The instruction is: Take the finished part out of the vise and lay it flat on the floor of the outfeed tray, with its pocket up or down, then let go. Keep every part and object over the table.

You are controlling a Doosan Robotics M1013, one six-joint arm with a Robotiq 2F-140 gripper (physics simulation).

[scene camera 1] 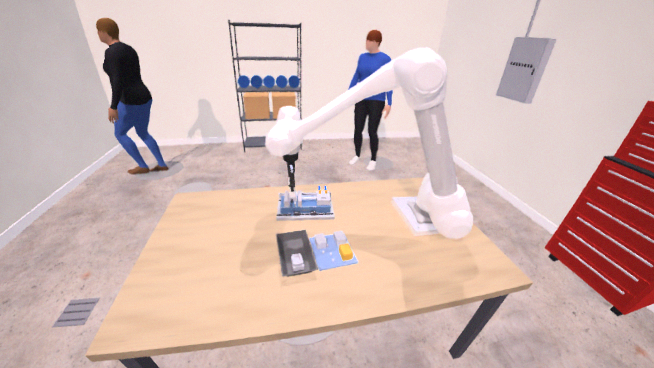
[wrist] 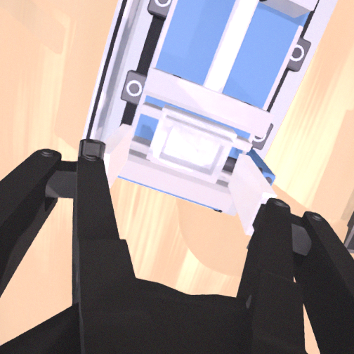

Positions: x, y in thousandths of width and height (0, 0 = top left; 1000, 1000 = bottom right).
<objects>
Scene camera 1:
light blue plate: 496, 708
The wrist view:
my gripper: 516, 442
</objects>
